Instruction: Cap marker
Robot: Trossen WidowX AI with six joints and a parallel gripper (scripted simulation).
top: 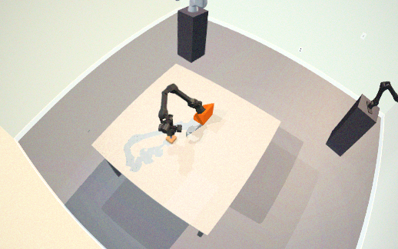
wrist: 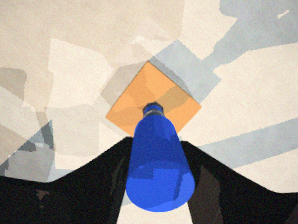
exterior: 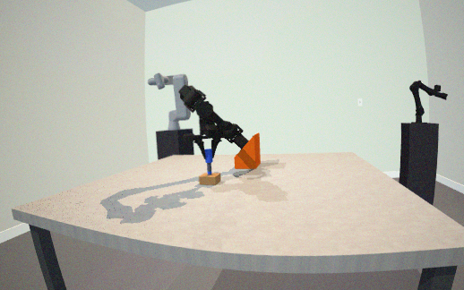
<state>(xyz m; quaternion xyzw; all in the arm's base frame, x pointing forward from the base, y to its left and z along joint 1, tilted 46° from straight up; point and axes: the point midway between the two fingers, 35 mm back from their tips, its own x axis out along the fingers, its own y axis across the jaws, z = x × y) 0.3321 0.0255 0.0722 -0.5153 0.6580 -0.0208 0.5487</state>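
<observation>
The tan holder block is 80 mm below my gripper tip. The rest, counted from my gripper tip: blue cap (10 mm above).
</observation>
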